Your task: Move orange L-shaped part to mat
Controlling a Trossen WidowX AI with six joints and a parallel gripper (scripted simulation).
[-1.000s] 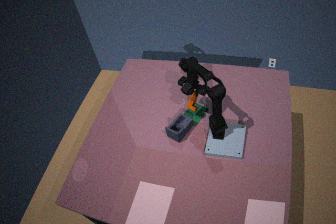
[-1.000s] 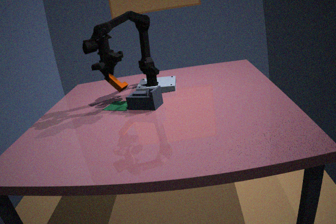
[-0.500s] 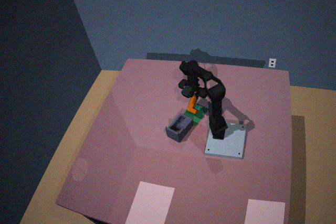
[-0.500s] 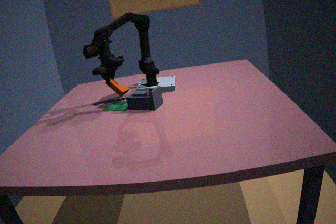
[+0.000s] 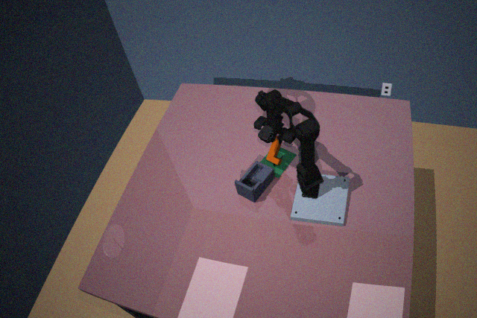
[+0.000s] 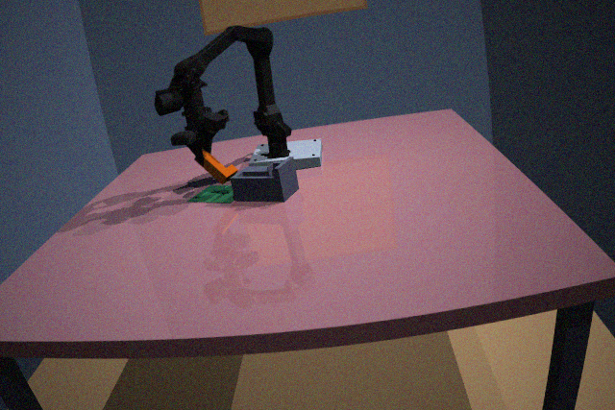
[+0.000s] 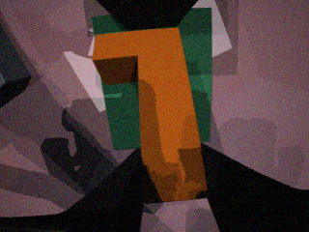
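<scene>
Now: the green mat 120 mm below my gripper tip, 20 mm to the left of it and 10 mm ahead of it. Round my gripper tip: orange L-shaped part: 40 mm to the left, 30 mm below.
</scene>
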